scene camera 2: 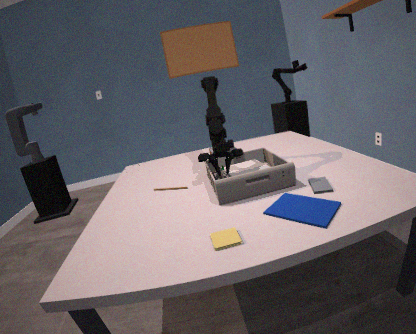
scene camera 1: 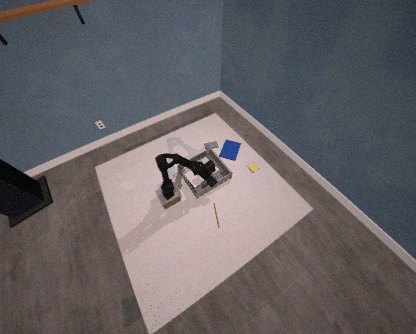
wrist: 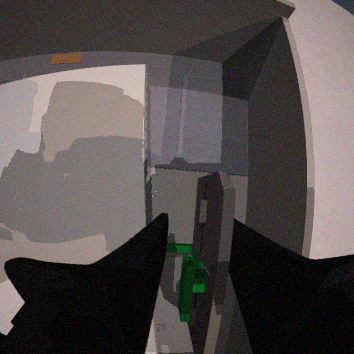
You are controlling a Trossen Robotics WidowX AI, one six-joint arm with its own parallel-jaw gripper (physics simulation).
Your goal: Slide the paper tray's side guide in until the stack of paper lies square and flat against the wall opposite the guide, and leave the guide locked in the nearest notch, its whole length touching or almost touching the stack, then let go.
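Frame: origin at the arm's base, x back, y down, z right, level; millimetres.
Where they show: gripper, between the fingertips: (scene camera 2: 224, 175) (scene camera 1: 210, 179) (wrist: 192, 219); arm's base, origin of its link: (scene camera 1: 168, 194).
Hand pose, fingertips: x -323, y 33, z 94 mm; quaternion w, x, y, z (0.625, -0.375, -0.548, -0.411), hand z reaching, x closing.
Things, the pixels of their top centre, and the offset from my fingertips. "spot": a spot on its surface instead. Level surfaces: height alone.
- grey paper tray, centre of its top: (scene camera 2: 243, 160) (scene camera 1: 204, 168) dx -13, dy -45, dz -93 mm
- white table, height of its surface: dy +50 mm
- white paper stack, centre of its top: (wrist: 31, 228) (scene camera 2: 248, 169) (scene camera 1: 200, 171) dx +6, dy +10, dz -117 mm
- grey side guide, a spot on its surface: (wrist: 211, 211) spot: dx -6, dy -13, dz +8 mm
- green latch, centre of its top: (wrist: 180, 295) dx +30, dy -31, dz -13 mm
- pencil, centre of its top: (scene camera 2: 169, 188) (scene camera 1: 216, 214) dx +144, dy +43, dz +227 mm
- blue book, centre of its top: (scene camera 2: 302, 207) (scene camera 1: 230, 149) dx -359, dy +42, dz -135 mm
- small grey block, centre of its top: (scene camera 2: 320, 183) (scene camera 1: 211, 145) dx -263, dy +40, dz -290 mm
- yellow pad, centre of its top: (scene camera 2: 225, 236) (scene camera 1: 253, 167) dx -368, dy +39, dz +132 mm
The grey paper tray (scene camera 1: 224, 166) (scene camera 2: 256, 187) stands on the white table (scene camera 1: 173, 265) (scene camera 2: 140, 248). A white paper stack (scene camera 2: 246, 164) (wrist: 88, 105) lies inside it. The wrist view shows a strip of bare tray floor between the stack's edge and the grey side guide (wrist: 211, 211). The guide stands upright close to the tray's side wall (wrist: 277, 158), with a green latch (wrist: 191, 277) at its foot. My gripper (scene camera 1: 211, 181) (scene camera 2: 222, 172) (wrist: 192, 219) reaches down into the tray's end. Its fingers are drawn in to a narrow gap on either side of the guide's upright and the latch, clamping nothing.
A pencil (scene camera 1: 216, 215) (scene camera 2: 170, 188) lies on the table beside the tray. A blue book (scene camera 1: 230, 150) (scene camera 2: 303, 209), a small grey block (scene camera 1: 210, 145) (scene camera 2: 320, 185) and a yellow pad (scene camera 1: 253, 167) (scene camera 2: 226, 238) also lie near it. Another arm stands on a black pedestal (scene camera 2: 289, 116) behind the table.
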